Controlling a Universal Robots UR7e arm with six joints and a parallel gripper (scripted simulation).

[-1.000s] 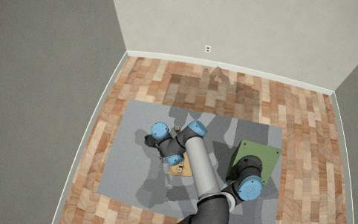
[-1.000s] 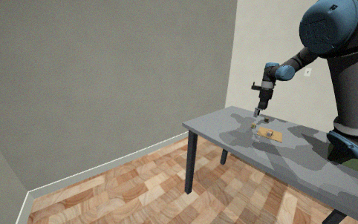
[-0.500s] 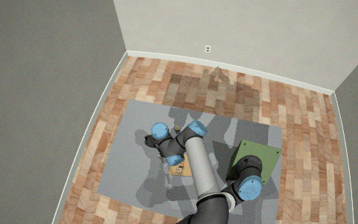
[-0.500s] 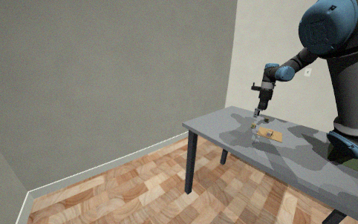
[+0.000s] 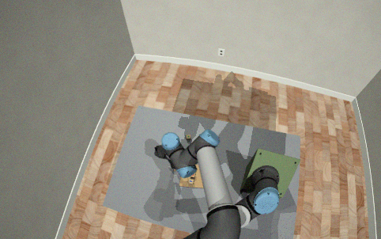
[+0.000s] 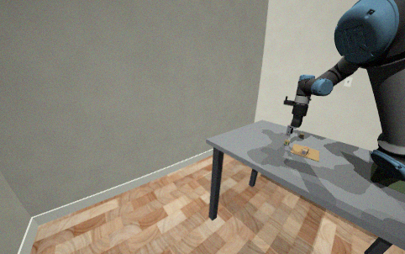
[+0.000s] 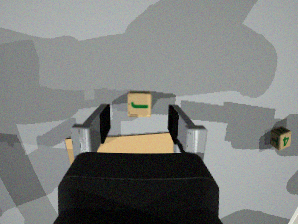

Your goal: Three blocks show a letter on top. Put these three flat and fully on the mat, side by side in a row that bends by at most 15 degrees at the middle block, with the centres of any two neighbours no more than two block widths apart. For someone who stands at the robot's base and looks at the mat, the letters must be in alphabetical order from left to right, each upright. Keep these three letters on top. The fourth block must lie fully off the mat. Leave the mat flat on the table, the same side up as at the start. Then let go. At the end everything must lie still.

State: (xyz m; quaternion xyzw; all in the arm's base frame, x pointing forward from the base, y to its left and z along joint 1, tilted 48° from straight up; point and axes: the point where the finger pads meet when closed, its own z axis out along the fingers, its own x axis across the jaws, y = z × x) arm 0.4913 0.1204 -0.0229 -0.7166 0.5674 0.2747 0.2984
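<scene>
My gripper is now 7 cm above the block. Also, from my hand: mat: 12 cm behind, 8 cm below.
</scene>
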